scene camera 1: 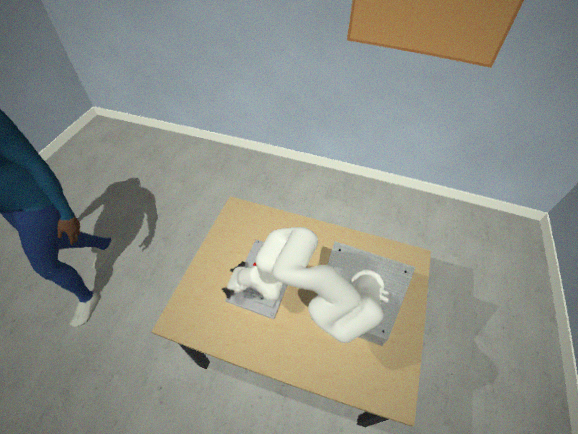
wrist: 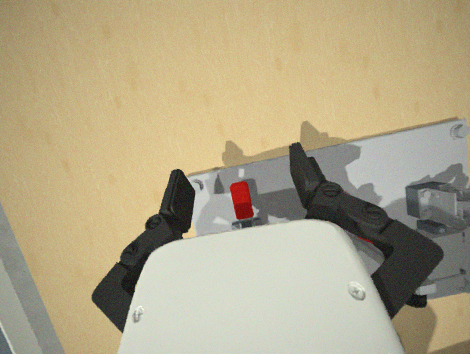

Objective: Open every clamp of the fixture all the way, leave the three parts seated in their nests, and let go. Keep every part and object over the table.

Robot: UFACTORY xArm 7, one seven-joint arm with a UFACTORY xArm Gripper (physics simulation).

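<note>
The grey fixture plate lies on the table, partly under the arm in the scene view. In the wrist view a red clamp handle shows between and below the fingers; its metal base is partly hidden by the gripper housing. A grey clamp body stands at the right of the plate. A sliver of red shows beside the right finger. A small red spot shows beside the arm. My gripper is open and empty above the fixture. The three parts cannot be made out.
The wooden table carries the arm on a ribbed grey base plate, right of the fixture. A corner bolt stands on the fixture plate. A person is on the floor left of the table.
</note>
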